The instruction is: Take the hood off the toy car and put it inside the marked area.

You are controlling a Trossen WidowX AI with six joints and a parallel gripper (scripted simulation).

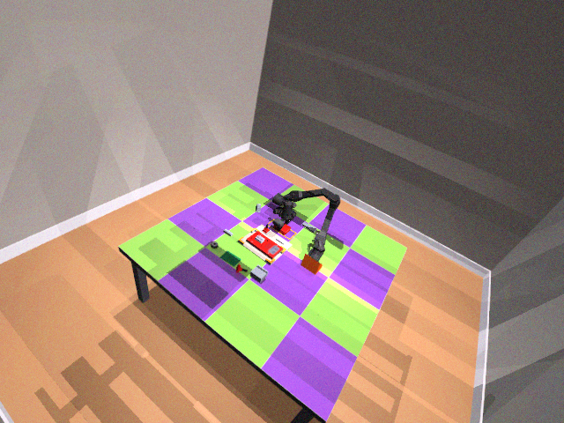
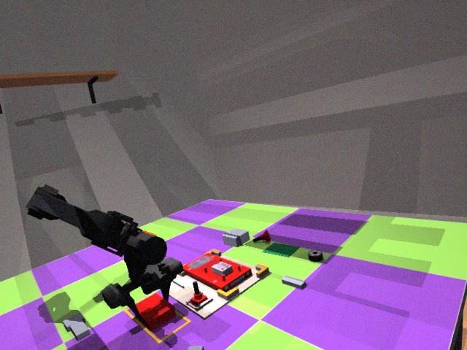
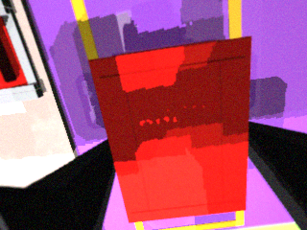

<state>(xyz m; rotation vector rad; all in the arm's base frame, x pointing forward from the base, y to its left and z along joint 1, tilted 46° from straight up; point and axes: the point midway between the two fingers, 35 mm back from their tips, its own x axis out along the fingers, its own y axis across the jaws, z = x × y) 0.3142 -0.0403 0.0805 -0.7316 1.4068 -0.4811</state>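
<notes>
Now: gripper tip right at the hood. Round my gripper tip: green patch (42 cm to the left, 1 cm below); then black ring (13 cm ahead, 44 cm to the left).
</notes>
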